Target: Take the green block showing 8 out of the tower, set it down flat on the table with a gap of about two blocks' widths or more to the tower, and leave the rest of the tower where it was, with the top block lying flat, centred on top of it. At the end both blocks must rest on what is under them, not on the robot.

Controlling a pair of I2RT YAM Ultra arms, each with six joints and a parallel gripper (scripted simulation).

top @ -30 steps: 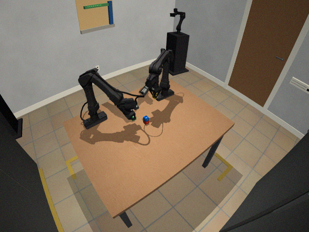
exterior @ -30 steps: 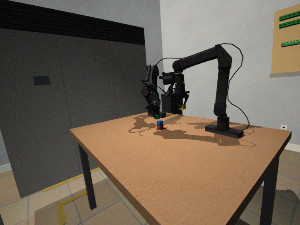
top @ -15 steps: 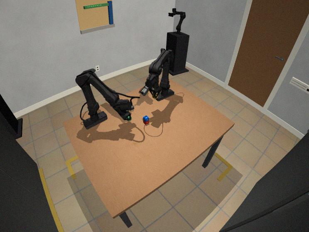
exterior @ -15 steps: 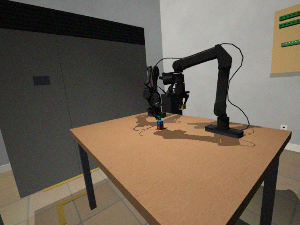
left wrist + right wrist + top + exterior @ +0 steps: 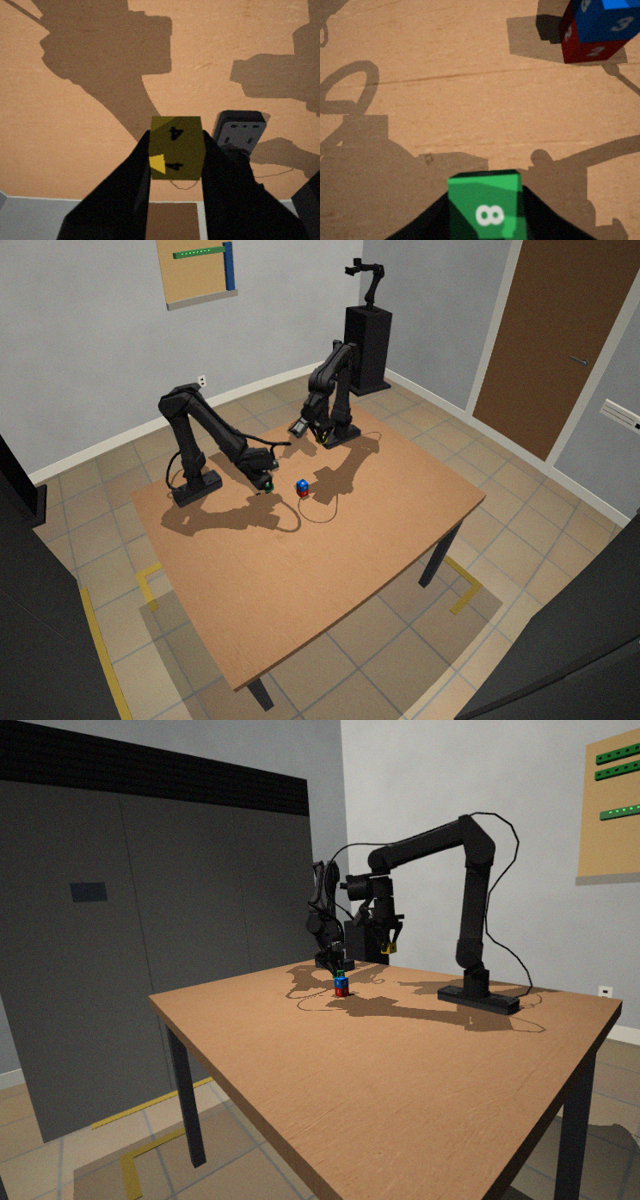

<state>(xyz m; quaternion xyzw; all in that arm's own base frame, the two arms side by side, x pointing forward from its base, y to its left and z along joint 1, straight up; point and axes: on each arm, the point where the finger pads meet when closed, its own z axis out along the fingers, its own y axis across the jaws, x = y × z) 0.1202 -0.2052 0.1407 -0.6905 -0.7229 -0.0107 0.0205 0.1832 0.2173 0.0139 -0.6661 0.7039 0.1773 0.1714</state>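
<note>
The yellow block showing 4 is right at my left hand. Also, from my left hand: green block showing 8 (24 cm to the right, 12 cm below, 2 cm ahead).
</note>
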